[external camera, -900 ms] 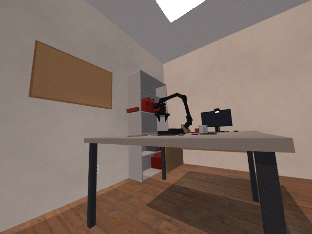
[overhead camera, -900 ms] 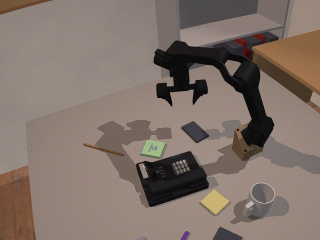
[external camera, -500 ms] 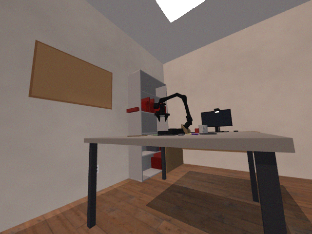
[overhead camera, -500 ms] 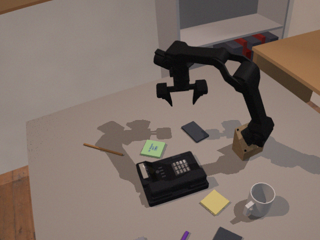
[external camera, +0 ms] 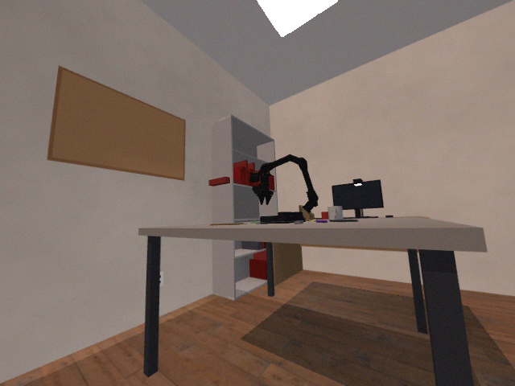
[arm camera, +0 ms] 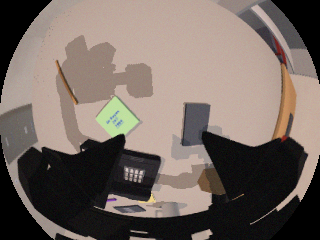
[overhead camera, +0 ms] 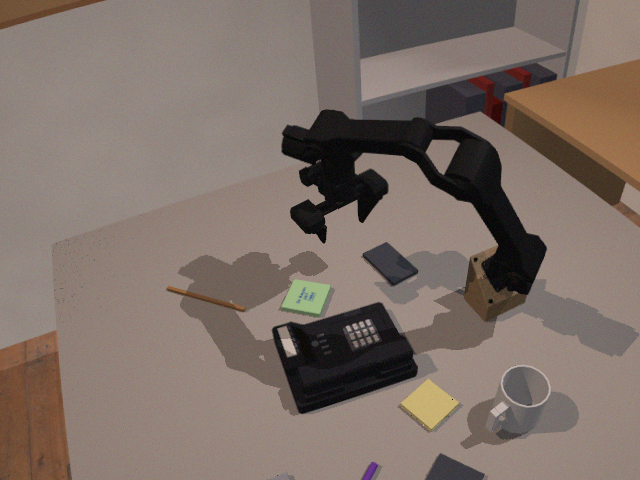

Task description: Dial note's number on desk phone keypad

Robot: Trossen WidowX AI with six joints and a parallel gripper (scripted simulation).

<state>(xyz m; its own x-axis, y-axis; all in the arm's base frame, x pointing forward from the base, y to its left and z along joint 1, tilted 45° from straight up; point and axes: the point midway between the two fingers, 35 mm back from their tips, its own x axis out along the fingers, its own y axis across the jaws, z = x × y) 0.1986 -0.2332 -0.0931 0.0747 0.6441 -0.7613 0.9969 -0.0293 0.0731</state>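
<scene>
The green note lies 100 mm ahead of my hand, 10 mm to the left of it and 150 mm below it. Round my hand: handset: 120 mm ahead, 230 mm to the left, 110 mm below; pencil: 280 mm ahead, 110 mm to the right, 150 mm below; desk phone: 120 mm ahead, 170 mm to the left, 140 mm below.
</scene>
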